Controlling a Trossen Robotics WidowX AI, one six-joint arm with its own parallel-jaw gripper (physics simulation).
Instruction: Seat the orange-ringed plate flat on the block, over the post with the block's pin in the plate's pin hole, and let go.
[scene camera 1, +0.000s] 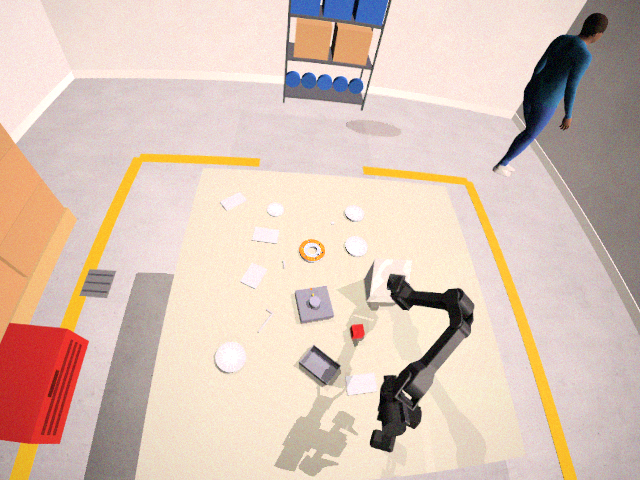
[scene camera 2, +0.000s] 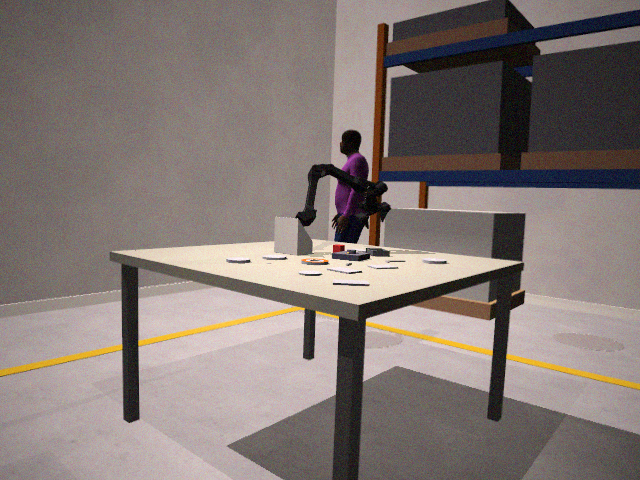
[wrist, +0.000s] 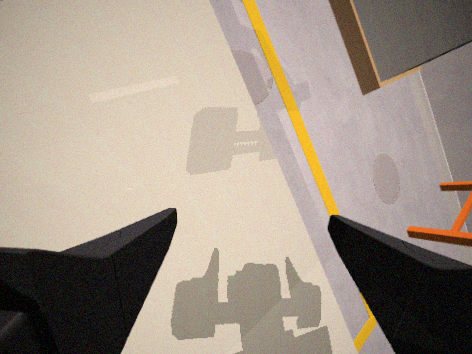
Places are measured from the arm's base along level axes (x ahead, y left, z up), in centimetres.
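Pixels of known places: gripper, fingertip midpoint: (scene camera 2: 375, 225) (wrist: 253, 218); arm's base, origin of the base link: (scene camera 1: 396, 282) (scene camera 2: 292, 231).
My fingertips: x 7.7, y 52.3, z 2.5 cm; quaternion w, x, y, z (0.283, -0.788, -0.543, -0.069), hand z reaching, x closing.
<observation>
Ahead of a thing's pixels: the offset from my fingertips to its top centre. "pt": to the spot under its first point.
The orange-ringed plate {dx +24.0, dy -68.8, dz -11.3 cm} (scene camera 1: 302, 251) (scene camera 2: 305, 261) lies flat on the table, apart from the block. The purple-grey square block {dx +22.1, dy -44.8, dz -8.4 cm} (scene camera 1: 324, 312) (scene camera 2: 350, 256) sits on the table, nearer the arm's gripper end than the plate in scene camera 1. Its round post {pt dx +22.3, dy -44.6, dz -8.5 cm} (scene camera 1: 314, 301) stands uncovered at the middle, with a small yellow pin {pt dx +23.1, dy -47.7, dz -9.4 cm} (scene camera 1: 312, 294) beside it. My gripper (scene camera 2: 384, 210) (wrist: 253, 218) is open and empty, high over the table's edge region, well away from plate and block. Its fingertips are not clear in scene camera 1. Neither plate nor block shows in the wrist view.
A red cube {dx +6.0, dy -34.9, dz -8.4 cm} (scene camera 1: 357, 331) (scene camera 2: 338, 248) and a dark open tray {dx +19.1, dy -22.3, dz -9.9 cm} (scene camera 1: 319, 365) (scene camera 2: 377, 252) lie near the block. Several white discs and flat white cards lie around. A pale upright housing (scene camera 1: 376, 290) (scene camera 2: 285, 236) stands by the arm's base. A white disc {dx +5.0, dy -73.3, dz -11.4 cm} (scene camera 1: 355, 246) lies beside the plate.
</observation>
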